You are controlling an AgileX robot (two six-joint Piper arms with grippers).
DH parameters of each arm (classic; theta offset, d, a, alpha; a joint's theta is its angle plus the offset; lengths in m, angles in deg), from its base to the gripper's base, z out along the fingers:
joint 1: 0 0.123 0 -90
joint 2: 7.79 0 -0.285 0
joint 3: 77.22 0 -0.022 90
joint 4: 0 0.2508 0 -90
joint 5: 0 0 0.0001 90
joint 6: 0 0.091 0 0
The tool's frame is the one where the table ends.
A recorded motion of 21 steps. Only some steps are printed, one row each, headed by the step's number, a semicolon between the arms.
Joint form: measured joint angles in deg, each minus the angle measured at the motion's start. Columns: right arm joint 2, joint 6, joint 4, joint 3, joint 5, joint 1; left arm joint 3, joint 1, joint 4, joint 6, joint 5, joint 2.
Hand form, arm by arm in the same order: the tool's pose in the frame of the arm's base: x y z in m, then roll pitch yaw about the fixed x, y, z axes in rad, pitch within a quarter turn. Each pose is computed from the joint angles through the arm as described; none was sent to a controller.
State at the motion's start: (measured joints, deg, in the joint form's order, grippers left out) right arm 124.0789 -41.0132 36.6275 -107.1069 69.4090 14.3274; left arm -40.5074 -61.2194 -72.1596 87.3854 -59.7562 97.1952
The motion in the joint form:
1: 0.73 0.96 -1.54 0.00 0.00 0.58; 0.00 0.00 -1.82 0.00 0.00 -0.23
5: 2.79 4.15 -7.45 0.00 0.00 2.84; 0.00 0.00 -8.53 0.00 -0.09 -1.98
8: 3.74 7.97 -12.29 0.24 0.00 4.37; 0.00 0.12 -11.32 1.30 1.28 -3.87
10: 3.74 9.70 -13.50 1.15 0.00 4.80; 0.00 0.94 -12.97 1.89 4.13 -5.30
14: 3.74 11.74 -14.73 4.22 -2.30 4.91; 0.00 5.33 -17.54 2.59 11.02 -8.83
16: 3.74 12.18 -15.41 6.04 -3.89 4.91; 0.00 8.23 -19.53 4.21 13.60 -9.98
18: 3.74 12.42 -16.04 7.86 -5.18 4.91; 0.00 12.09 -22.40 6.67 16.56 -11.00
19: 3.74 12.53 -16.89 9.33 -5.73 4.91; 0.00 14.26 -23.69 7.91 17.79 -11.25
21: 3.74 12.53 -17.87 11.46 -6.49 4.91; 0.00 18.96 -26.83 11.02 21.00 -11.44
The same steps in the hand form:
1: 0.4302 0.1652 0.2240 2.7087 0.4313 -2.4597; 0.2066 -0.2192 0.1937 1.8934 0.6853 1.7394
5: 0.4276 0.1756 0.2030 2.7707 0.3357 -2.4201; 0.2040 -0.2101 0.1969 1.9761 0.7340 1.8848
8: 0.4246 0.1808 0.1911 2.8209 0.2615 -2.4162; 0.2019 -0.2063 0.2021 2.0276 0.7508 1.9358
10: 0.4216 0.1816 0.1864 2.8268 0.2297 -2.4291; 0.2022 -0.2034 0.2046 2.0961 0.7685 1.9811
14: 0.4179 0.1790 0.1723 2.8377 0.1945 -2.4659; 0.2100 -0.1882 0.2112 2.2856 0.8229 2.1588
16: 0.4160 0.1769 0.1641 2.8485 0.1818 -2.4764; 0.2164 -0.1782 0.2130 2.3474 0.8225 2.2317
18: 0.4133 0.1748 0.1561 2.8570 0.1662 -2.4820; 0.2245 -0.1647 0.2134 2.4197 0.8116 2.3247
19: 0.4102 0.1724 0.1495 2.8656 0.1451 -2.4794; 0.2293 -0.1570 0.2128 2.4477 0.8025 2.3698
21: 0.4054 0.1691 0.1402 2.8741 0.1162 -2.4747; 0.2389 -0.1411 0.2095 2.5155 0.7756 2.4629

